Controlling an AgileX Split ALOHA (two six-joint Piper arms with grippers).
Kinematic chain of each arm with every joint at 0, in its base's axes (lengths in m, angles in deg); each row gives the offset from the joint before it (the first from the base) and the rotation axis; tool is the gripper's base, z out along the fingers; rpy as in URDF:
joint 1: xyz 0 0 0.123 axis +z
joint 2: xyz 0 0 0 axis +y
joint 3: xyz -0.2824 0 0.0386 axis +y
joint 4: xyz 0.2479 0 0.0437 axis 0.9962 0 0.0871
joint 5: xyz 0 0 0 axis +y
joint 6: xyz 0.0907 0 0.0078 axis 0.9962 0 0.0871
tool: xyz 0 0 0 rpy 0 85 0
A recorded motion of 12 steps. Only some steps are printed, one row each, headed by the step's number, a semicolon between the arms.
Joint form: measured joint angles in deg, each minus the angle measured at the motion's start. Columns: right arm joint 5, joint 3, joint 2, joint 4, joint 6, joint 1; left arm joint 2, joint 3, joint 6, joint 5, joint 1, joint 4.
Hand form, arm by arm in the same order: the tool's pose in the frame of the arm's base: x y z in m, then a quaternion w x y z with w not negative. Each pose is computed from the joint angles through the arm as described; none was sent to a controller.
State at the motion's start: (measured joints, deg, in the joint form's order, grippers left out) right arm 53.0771 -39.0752 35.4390 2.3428 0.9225 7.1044; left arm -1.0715 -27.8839 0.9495 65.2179 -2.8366 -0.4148
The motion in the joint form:
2: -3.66 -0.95 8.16 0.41 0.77 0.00; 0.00 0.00 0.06 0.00 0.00 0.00
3: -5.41 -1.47 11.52 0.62 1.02 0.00; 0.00 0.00 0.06 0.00 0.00 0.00
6: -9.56 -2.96 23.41 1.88 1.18 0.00; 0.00 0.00 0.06 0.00 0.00 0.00
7: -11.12 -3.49 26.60 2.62 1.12 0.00; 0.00 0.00 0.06 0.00 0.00 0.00
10: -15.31 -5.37 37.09 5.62 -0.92 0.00; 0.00 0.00 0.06 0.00 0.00 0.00
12: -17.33 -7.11 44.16 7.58 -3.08 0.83; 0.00 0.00 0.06 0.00 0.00 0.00
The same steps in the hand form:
2: 0.1316 0.0198 0.3062 0.35555 -0.03602 0.93262 0.05005; -0.0096 -0.0001 0.2672 0.49031 0.02953 0.87098 -0.01143
3: 0.1447 0.0215 0.3027 0.34645 -0.03255 0.93609 0.05147; -0.0096 -0.0001 0.2672 0.49031 0.02953 0.87098 -0.01143
6: 0.1866 0.0279 0.2800 0.29421 -0.02370 0.95381 0.05597; -0.0096 -0.0001 0.2672 0.49031 0.02953 0.87098 -0.01143
7: 0.1981 0.0300 0.2734 0.28463 -0.01979 0.95656 0.05989; -0.0096 -0.0001 0.2672 0.49031 0.02953 0.87098 -0.01143
10: 0.2330 0.0368 0.2467 0.24714 -0.01746 0.96626 0.07042; -0.0096 -0.0001 0.2672 0.49031 0.02953 0.87098 -0.01143
12: 0.2542 0.0447 0.2264 0.21919 -0.02851 0.97229 0.07608; -0.0096 -0.0001 0.2672 0.49031 0.02953 0.87098 -0.01143

